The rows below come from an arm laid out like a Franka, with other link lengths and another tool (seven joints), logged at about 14 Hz.
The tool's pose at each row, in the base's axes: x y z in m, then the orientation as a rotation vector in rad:
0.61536, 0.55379, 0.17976, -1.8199, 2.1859, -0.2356
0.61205, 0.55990, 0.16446, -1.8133, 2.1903, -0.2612
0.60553, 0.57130, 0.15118, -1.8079, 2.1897, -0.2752
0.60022, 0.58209, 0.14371, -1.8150, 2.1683, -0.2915
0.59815, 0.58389, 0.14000, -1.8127, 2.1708, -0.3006
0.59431, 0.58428, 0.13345, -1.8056, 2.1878, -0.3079
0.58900, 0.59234, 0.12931, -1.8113, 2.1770, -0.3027
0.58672, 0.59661, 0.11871, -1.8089, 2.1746, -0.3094
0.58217, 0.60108, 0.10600, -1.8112, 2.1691, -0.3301
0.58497, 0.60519, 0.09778, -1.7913, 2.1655, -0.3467
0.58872, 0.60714, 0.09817, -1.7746, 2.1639, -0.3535
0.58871, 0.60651, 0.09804, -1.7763, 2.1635, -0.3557
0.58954, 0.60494, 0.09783, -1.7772, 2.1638, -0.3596
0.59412, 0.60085, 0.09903, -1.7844, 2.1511, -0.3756
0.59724, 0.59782, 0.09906, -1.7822, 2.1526, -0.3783
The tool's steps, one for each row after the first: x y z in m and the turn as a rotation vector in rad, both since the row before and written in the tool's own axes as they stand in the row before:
-0.00371, 0.00891, 0.01376, 0.0131, 0.0130, 0.0027
-0.00871, 0.01247, 0.01084, 0.0094, 0.0046, 0.0014
-0.00892, 0.00945, 0.00561, 0.0152, -0.0026, -0.0138
-0.00108, 0.00350, 0.00280, 0.0040, 0.0054, 0.0012
0.00084, 0.00586, 0.00477, -0.0020, 0.0118, 0.0095
-0.00663, 0.00785, 0.00215, 0.0005, -0.0074, -0.0067
-0.00287, 0.00653, 0.00921, 0.0054, 0.0010, -0.0002
-0.00252, 0.00944, 0.01034, 0.0113, 0.0080, -0.0057
-0.00386, 0.00113, 0.00873, 0.0187, -0.0006, 0.0086
-0.00259, -0.00318, 0.00110, 0.0117, -0.0032, 0.0086
0.00063, -0.00007, 0.00011, 0.0004, 0.0015, -0.0014
0.00141, -0.00098, 0.00051, 0.0012, 0.0025, -0.0009
0.00310, -0.00539, 0.00069, 0.0105, 0.0028, -0.0108
0.00245, -0.00338, 0.00123, 0.0015, 0.0016, 0.0015

